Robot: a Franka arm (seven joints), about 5 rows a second.
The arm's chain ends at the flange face. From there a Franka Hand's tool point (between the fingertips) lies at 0.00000 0.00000 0.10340 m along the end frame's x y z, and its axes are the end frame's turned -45 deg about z.
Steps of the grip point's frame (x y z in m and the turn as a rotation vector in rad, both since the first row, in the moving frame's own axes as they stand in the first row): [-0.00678, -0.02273, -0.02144, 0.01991, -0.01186, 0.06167]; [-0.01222, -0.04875, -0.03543, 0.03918, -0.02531, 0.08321]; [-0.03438, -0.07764, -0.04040, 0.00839, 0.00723, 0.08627]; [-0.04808, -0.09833, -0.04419, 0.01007, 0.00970, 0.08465]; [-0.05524, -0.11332, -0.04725, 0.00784, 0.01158, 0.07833]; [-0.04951, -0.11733, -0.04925, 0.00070, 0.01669, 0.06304]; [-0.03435, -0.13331, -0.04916, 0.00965, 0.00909, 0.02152]
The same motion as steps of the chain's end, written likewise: [-0.01856, -0.01062, -0.02141, 0.00569, -0.02246, 0.06167]; [-0.03845, -0.02462, -0.03532, 0.00981, -0.04560, 0.08321]; [-0.07917, -0.02945, -0.04039, 0.01105, -0.00082, 0.08627]; [-0.10356, -0.03409, -0.04418, 0.01398, -0.00026, 0.08465]; [-0.11952, -0.03966, -0.04724, 0.01373, 0.00264, 0.07833]; [-0.11918, -0.04672, -0.04924, 0.01230, 0.01131, 0.06304]; [-0.11853, -0.06860, -0.04915, 0.01325, -0.00040, 0.02152]
